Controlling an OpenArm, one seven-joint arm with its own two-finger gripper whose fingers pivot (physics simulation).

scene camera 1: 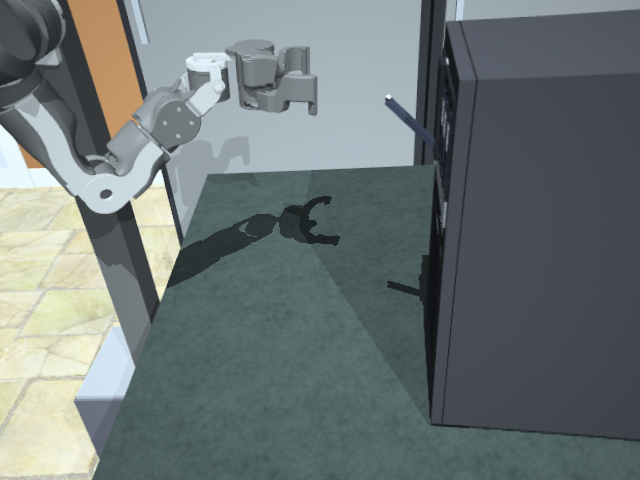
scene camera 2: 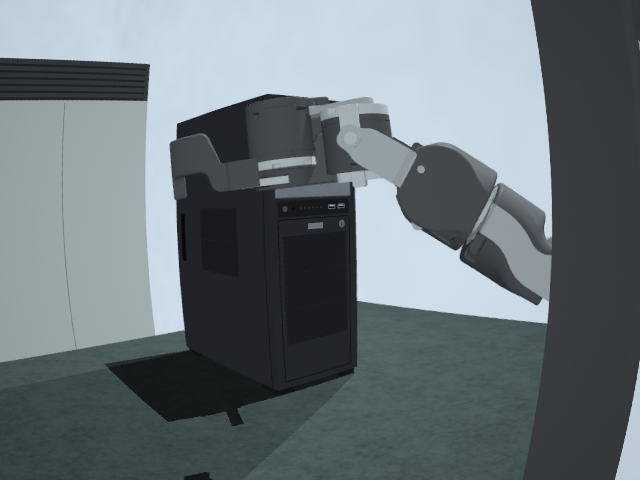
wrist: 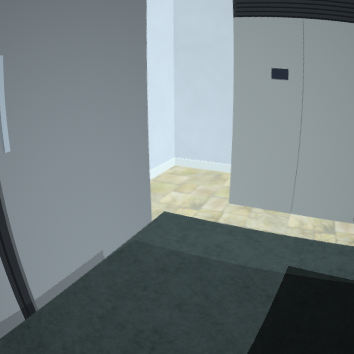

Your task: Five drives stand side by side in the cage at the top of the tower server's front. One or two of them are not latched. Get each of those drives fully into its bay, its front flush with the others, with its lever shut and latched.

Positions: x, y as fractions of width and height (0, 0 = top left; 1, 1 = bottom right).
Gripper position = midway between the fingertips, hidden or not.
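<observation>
My gripper (scene camera 2: 0.36, 0.34) is visible, also in scene camera 1 (scene camera 1: 0.49, 0.17). I see a tower server (scene camera 1: 0.82, 0.68), which scene camera 2 (scene camera 2: 0.42, 0.60) shows too. A dark post (scene camera 2: 0.91, 0.87) is likewise visible in scene camera 1 (scene camera 1: 0.18, 0.49).
</observation>
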